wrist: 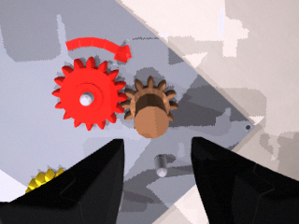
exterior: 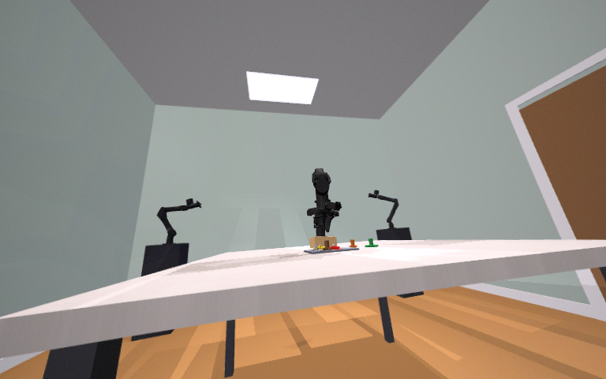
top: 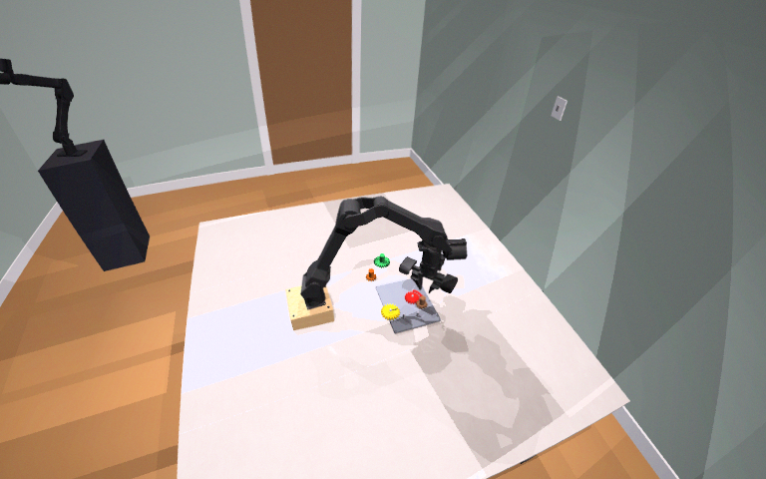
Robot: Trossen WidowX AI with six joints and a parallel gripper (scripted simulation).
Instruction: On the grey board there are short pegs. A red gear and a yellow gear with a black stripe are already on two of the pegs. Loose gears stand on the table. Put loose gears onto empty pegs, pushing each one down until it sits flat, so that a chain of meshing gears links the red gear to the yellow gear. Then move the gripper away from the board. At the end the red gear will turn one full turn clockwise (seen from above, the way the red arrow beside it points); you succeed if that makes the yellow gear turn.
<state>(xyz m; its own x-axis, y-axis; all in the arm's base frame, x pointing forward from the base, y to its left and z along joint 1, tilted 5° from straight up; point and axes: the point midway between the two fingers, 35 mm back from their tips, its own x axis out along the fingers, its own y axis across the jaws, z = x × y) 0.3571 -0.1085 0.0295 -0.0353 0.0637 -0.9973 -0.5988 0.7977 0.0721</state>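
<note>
Right now my gripper tip is 60 mm above the brown gear. The rest, counted from my gripper tip: red gear: 20 mm behind, 40 mm to the left, 70 mm below; small orange gear: 120 mm behind, 190 mm to the left, 70 mm below; grey board: 50 mm behind, 30 mm to the left, 80 mm below.
</note>
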